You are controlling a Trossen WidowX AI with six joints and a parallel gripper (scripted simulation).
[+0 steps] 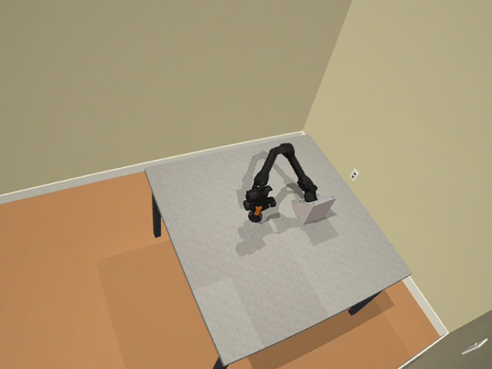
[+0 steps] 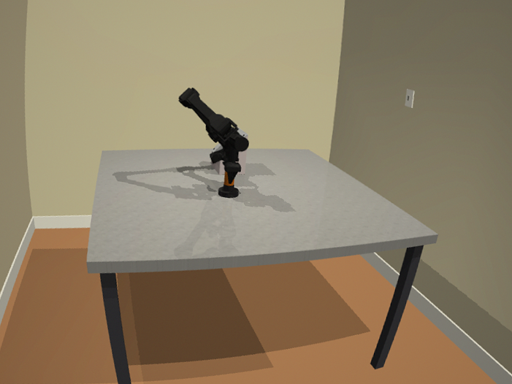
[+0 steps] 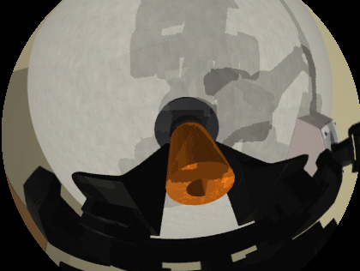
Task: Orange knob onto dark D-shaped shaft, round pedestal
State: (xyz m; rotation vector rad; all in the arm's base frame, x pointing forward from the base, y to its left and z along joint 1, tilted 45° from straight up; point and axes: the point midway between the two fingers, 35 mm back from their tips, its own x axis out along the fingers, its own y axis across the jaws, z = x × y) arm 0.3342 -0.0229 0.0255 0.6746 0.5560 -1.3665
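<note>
The orange knob lies 2 cm above my gripper tip. Round my gripper tip: dark round pedestal: 2 cm below.
</note>
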